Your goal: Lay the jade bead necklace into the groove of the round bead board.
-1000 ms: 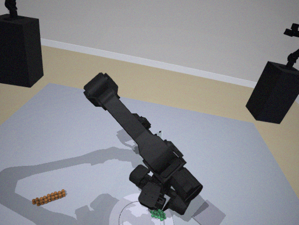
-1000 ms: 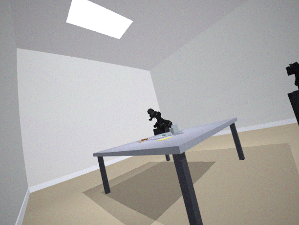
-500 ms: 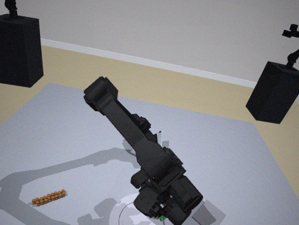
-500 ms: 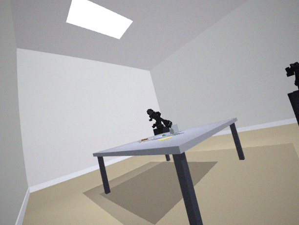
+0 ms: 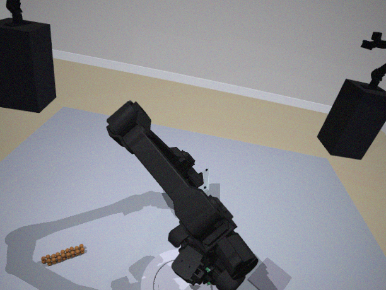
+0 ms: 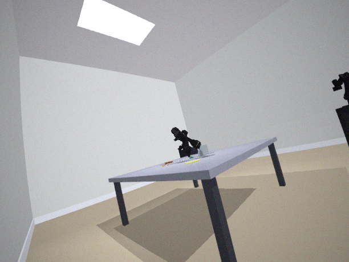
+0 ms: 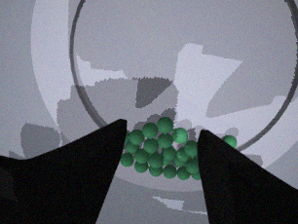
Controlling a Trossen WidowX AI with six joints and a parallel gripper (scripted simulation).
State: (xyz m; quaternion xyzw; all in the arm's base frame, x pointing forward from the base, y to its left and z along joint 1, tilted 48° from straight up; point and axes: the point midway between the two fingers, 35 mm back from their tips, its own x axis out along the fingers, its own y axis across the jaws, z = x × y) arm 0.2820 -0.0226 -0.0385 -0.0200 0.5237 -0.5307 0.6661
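My gripper tip is now 2 cm short of the round bead board, 3 cm to the left of it and 2 cm above it. Also, from my gripper tip: yellow strip: 21 cm ahead, 19 cm to the left, 3 cm below; then flat grey square: 3 cm behind, 20 cm to the left, 3 cm below.
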